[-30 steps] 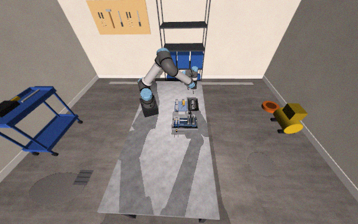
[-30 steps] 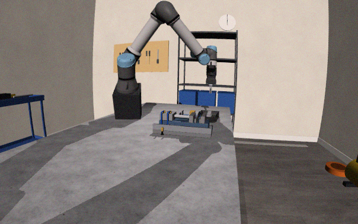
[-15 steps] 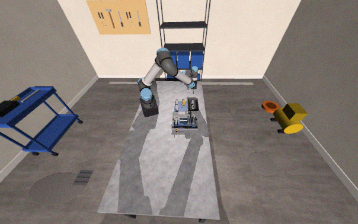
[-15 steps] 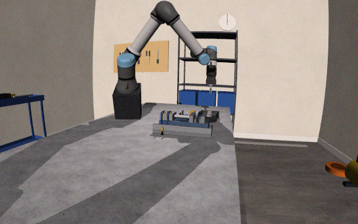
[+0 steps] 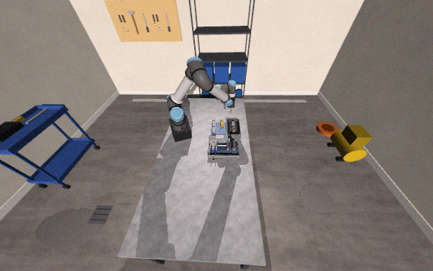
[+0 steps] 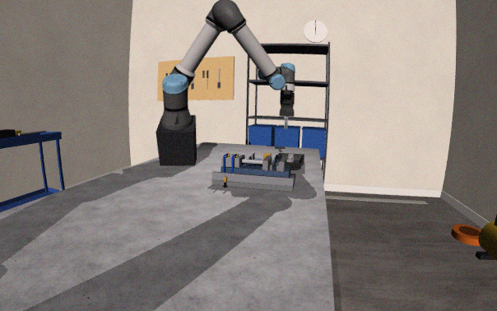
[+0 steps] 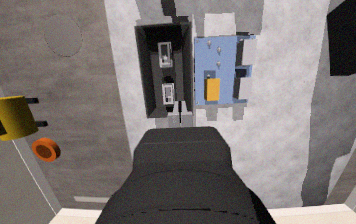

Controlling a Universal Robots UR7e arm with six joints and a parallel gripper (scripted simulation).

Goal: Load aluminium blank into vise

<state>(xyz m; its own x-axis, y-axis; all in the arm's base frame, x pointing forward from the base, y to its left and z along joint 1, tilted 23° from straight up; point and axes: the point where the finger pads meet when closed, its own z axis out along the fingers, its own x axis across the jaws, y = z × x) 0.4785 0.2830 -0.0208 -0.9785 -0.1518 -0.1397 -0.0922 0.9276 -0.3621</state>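
Right now the brass blank is 17 cm below my hand, 9 cm behind it and 2 cm to the right of it. Round my hand: vise (38 cm to the right, 16 cm below, 4 cm behind).
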